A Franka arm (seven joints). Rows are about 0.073 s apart.
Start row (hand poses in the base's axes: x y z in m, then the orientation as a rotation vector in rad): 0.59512, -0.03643, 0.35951, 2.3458, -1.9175, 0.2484
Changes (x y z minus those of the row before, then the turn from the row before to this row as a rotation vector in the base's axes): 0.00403, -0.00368, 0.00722, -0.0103, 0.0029, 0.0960; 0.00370, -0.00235, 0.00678, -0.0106, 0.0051, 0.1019; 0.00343, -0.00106, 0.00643, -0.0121, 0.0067, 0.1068; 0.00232, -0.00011, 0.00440, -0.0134, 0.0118, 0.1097; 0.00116, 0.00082, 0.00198, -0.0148, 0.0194, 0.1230; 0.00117, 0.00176, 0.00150, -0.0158, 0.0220, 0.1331; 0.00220, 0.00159, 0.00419, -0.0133, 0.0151, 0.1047; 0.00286, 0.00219, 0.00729, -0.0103, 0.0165, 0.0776; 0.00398, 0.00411, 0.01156, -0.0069, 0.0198, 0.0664; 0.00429, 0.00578, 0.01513, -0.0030, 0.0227, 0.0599; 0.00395, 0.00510, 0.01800, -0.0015, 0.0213, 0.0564; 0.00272, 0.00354, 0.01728, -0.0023, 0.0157, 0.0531
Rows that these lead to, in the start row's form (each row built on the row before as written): 0.59915, -0.04011, 0.36673, 2.4333, -1.8002, 0.2619; 0.60285, -0.04246, 0.37351, 2.5196, -1.6708, 0.2727; 0.60628, -0.04352, 0.37994, 2.6019, -1.5299, 0.2822; 0.60860, -0.04363, 0.38434, 2.6766, -1.3791, 0.2852; 0.60976, -0.04281, 0.38632, 2.7492, -1.2044, 0.2789; 0.61093, -0.04105, 0.38782, 2.8156, -1.0113, 0.2695; 0.61313, -0.03946, 0.39201, 2.8584, -0.8571, 0.2648; 0.61599, -0.03727, 0.39930, 2.8839, -0.7407, 0.2533; 0.61997, -0.03316, 0.41086, 2.9034, -0.6403, 0.2344; 0.62426, -0.02738, 0.42599, 2.9208, -0.5495, 0.2092; 0.62821, -0.02228, 0.44399, 2.9358, -0.4640, 0.1852; 0.63093, -0.01874, 0.46127, 2.9470, -0.3836, 0.1690
